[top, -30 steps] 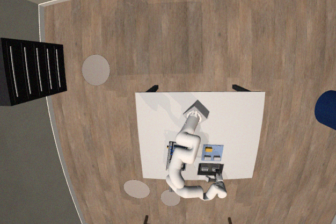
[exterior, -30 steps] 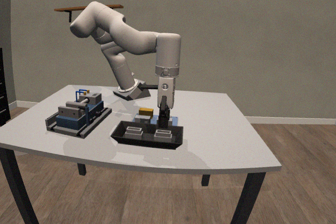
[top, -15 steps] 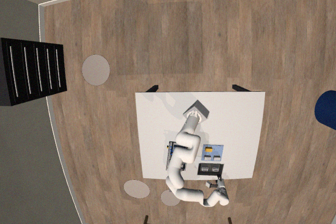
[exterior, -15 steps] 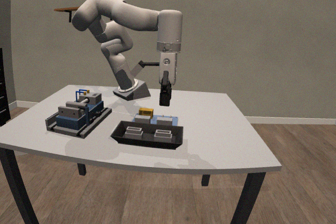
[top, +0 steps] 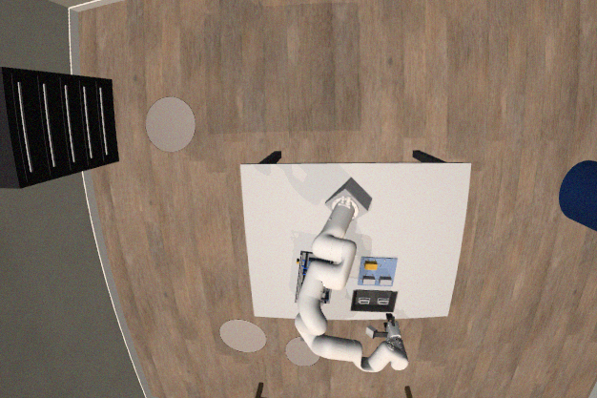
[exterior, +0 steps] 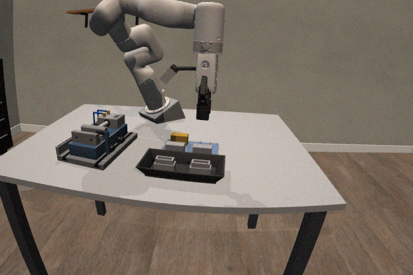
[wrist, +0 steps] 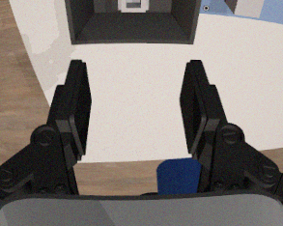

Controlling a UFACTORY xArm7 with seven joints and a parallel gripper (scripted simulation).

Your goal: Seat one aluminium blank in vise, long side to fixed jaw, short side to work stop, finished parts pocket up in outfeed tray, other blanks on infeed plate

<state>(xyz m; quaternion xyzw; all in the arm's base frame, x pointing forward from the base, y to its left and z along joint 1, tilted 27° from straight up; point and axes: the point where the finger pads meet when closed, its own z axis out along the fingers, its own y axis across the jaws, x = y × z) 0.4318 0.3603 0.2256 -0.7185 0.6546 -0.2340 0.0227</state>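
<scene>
Right now my hand is 13 cm past the aluminium blank, 1 cm to the left of it and 17 cm above it. From my hand the other things lie so: brass blank: 21 cm behind, 11 cm to the right, 17 cm below.
</scene>
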